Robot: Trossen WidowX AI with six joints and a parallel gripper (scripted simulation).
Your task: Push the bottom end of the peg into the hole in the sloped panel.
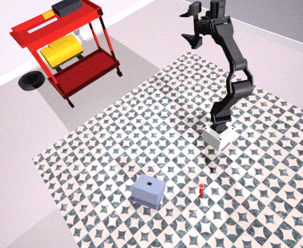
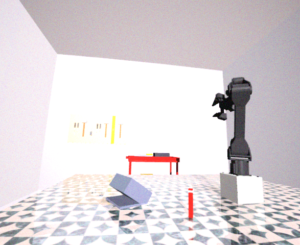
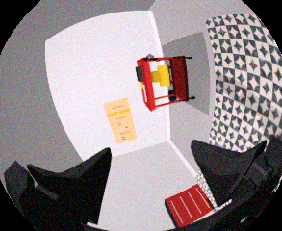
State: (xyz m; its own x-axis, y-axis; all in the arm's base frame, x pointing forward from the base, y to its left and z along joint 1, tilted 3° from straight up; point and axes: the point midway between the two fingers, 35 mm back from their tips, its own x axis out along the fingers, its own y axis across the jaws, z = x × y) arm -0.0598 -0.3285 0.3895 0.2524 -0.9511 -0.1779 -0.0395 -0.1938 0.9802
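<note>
Right now the red peg is 35 cm ahead of my gripper tip, 53 cm to the left of it and 41 cm below it. The rest, counted from my gripper tip: sloped panel 53 cm ahead, 38 cm to the left, 43 cm below.
</note>
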